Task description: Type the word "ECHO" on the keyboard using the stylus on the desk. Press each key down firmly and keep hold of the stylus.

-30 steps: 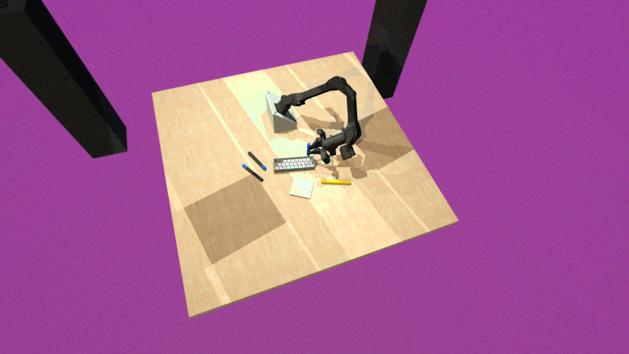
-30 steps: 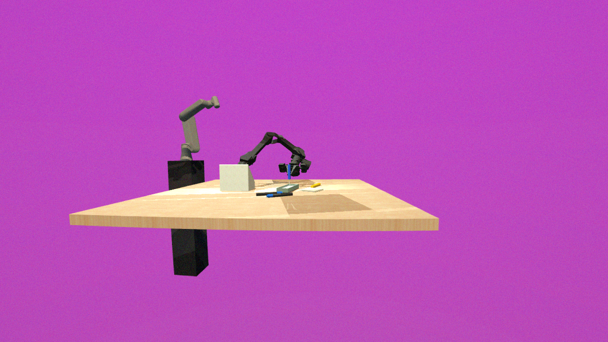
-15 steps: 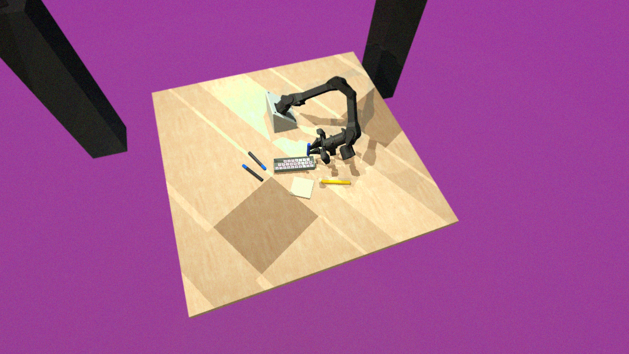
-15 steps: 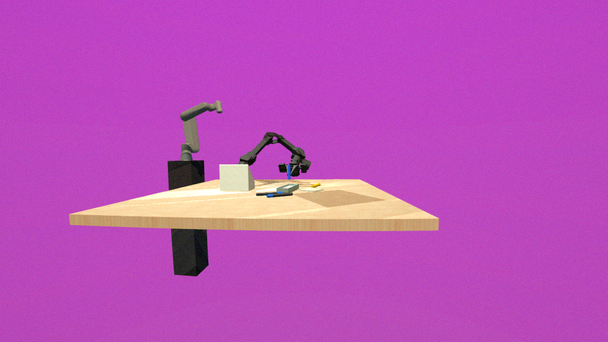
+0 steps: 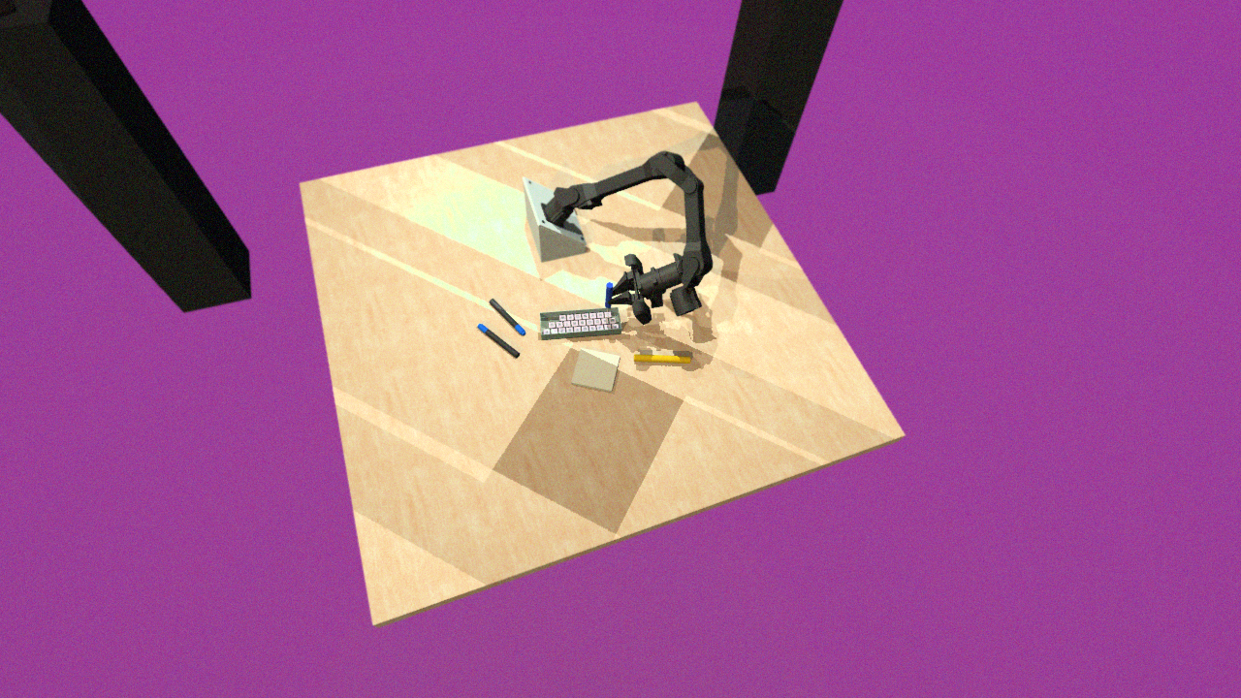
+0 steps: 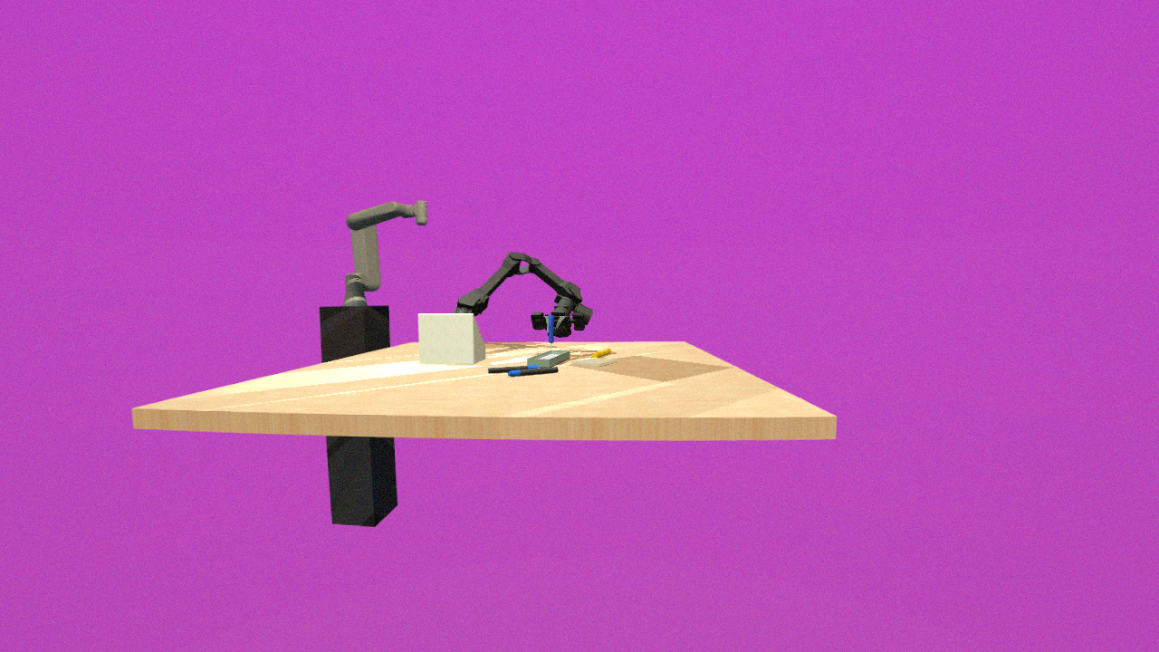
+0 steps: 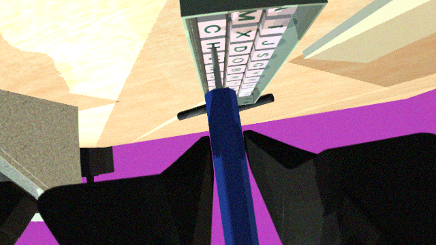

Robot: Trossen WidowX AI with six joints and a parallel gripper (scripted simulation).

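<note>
Right now the stylus is 1 cm below my gripper tip. The rest, counted from my gripper tip: stylus tip 5 cm below; then notepad 15 cm ahead, 8 cm to the right, 8 cm below; then yellow pencil 17 cm ahead, 10 cm to the left, 7 cm below.
</note>
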